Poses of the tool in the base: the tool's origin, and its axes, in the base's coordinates. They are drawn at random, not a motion.
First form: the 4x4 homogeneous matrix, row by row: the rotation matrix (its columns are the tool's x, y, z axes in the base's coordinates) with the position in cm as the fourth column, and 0 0 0 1 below. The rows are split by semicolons.
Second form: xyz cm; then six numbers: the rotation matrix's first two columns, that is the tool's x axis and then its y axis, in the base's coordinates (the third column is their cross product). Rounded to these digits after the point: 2 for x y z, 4 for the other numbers.
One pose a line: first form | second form
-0.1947 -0.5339 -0.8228 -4.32; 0.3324 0.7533 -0.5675 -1.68; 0.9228 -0.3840 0.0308 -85.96; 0 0 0 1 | -4.32 -1.68 -85.96 -0.1947 0.3324 0.9228 -0.5339 0.7533 -0.3840
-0.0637 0.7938 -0.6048 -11.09; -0.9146 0.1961 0.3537 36.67; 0.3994 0.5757 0.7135 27.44; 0 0 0 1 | -11.09 36.67 27.44 -0.0637 -0.9146 0.3994 0.7938 0.1961 0.5757
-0.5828 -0.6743 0.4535 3.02; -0.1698 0.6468 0.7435 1.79; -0.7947 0.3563 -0.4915 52.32; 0 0 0 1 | 3.02 1.79 52.32 -0.5828 -0.1698 -0.7947 -0.6743 0.6468 0.3563
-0.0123 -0.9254 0.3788 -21.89; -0.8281 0.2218 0.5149 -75.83; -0.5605 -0.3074 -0.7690 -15.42; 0 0 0 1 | -21.89 -75.83 -15.42 -0.0123 -0.8281 -0.5605 -0.9254 0.2218 -0.3074
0.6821 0.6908 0.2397 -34.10; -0.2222 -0.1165 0.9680 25.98; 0.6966 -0.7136 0.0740 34.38; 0 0 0 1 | -34.10 25.98 34.38 0.6821 -0.2222 0.6966 0.6908 -0.1165 -0.7136
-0.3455 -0.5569 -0.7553 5.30; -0.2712 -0.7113 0.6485 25.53; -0.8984 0.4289 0.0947 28.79; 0 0 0 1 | 5.30 25.53 28.79 -0.3455 -0.2712 -0.8984 -0.5569 -0.7113 0.4289
